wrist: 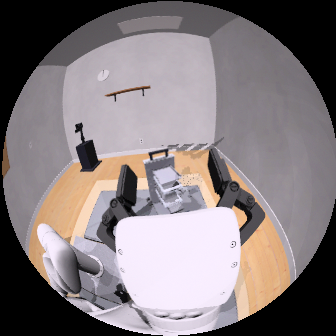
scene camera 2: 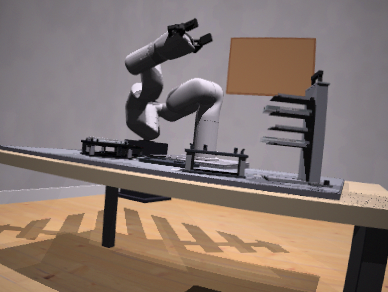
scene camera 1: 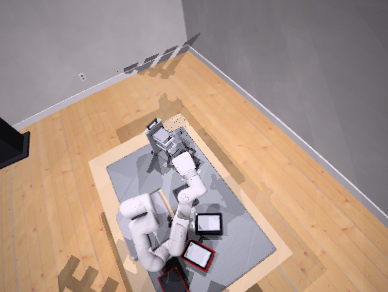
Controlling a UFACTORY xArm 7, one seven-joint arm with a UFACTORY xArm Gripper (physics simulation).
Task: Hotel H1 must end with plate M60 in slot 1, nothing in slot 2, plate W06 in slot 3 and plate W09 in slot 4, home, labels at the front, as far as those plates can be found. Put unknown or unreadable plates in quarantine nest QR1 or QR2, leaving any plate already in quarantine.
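Where they show: gripper, fingertip midpoint: (wrist: 168, 163) (scene camera 2: 204, 29) (scene camera 1: 174, 145); arm's base, origin of the base link: (wrist: 92, 266) (scene camera 2: 203, 159).
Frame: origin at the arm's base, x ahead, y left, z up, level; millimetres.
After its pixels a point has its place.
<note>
Hotel H1 (scene camera 1: 153, 125) @(x 298, y 502, z 248 mm) (scene camera 2: 320, 135) @(x 354, y 533, z 109 mm) (wrist: 151, 172) @(x 258, y 465, z 191 mm) stands upright at the table's far end, with four levels on its column. In scene camera 2, a pale plate (scene camera 2: 286, 110) @(x 374, y 440, z 166 mm) shows on the second level from the top and another pale plate (scene camera 2: 285, 142) @(x 371, y 445, z 82 mm) on the lowest. Plate labels are unreadable. My gripper (scene camera 2: 201, 31) @(x 350, y 154, z 413 mm) (wrist: 168, 163) @(x 350, y 154, z 413 mm) is open and empty, high above the table and apart from the hotel. In scene camera 1, a red-rimmed nest (scene camera 1: 203, 246) @(x 258, y -308, z 34 mm) holds a pale plate (scene camera 1: 198, 255) @(x 222, y -331, z 34 mm); another red-rimmed nest (scene camera 1: 167, 273) @(x 25, y -339, z 20 mm) looks dark inside, partly cut off.
A black-rimmed nest (scene camera 1: 209, 232) @(x 334, y -246, z 30 mm) holds a pale plate (scene camera 1: 209, 223) @(x 357, y -203, z 44 mm). A raised black nest (scene camera 2: 217, 153) @(x 462, y 296, z 36 mm) stands on the table between the arm base and the hotel. A light wooden strip (scene camera 1: 166, 202) @(x 179, y 62, z -19 mm) lies near the arm. A black pedestal (wrist: 87, 155) stands on the floor.
</note>
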